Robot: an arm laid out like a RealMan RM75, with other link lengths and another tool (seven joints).
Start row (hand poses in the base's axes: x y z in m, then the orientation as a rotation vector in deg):
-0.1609, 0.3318, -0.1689, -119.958, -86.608, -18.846
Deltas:
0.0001, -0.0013, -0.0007, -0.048, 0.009, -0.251
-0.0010, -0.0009, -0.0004, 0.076, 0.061, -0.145
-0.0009, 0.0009, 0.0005, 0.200, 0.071, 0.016
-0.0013, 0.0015, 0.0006, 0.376, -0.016, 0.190
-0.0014, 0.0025, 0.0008, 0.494, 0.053, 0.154
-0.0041, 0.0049, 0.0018, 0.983, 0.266, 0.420
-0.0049, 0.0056, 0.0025, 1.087, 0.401, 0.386
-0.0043, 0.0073, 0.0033, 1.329, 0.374, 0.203
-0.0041, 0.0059, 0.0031, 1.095, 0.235, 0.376
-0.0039, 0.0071, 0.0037, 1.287, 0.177, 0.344
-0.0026, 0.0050, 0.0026, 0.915, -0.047, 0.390
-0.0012, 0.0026, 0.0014, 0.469, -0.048, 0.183
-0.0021, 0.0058, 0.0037, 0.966, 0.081, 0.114
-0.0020, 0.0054, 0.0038, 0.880, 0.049, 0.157
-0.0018, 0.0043, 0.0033, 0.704, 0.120, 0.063
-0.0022, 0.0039, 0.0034, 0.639, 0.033, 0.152
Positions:
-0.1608, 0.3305, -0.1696, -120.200, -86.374, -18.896
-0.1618, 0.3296, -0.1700, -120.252, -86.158, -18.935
-0.1627, 0.3305, -0.1695, -120.074, -86.041, -18.988
-0.1640, 0.3320, -0.1689, -119.629, -86.066, -19.192
-0.1654, 0.3345, -0.1681, -119.113, -85.959, -19.414
-0.1695, 0.3394, -0.1663, -117.974, -85.763, -19.636
-0.1744, 0.3450, -0.1638, -116.767, -85.401, -19.793
-0.1787, 0.3523, -0.1605, -115.524, -84.764, -20.212
-0.1828, 0.3582, -0.1574, -114.340, -84.480, -20.543
-0.1867, 0.3653, -0.1537, -113.037, -84.109, -21.071
-0.1893, 0.3703, -0.1511, -112.009, -84.085, -21.558
-0.1905, 0.3729, -0.1497, -111.497, -84.070, -21.838
-0.1926, 0.3787, -0.1460, -110.640, -83.681, -22.344
-0.1946, 0.3841, -0.1422, -109.818, -83.389, -22.802
-0.1964, 0.3884, -0.1389, -109.205, -83.046, -23.113
-0.1986, 0.3923, -0.1355, -108.577, -82.868, -23.425

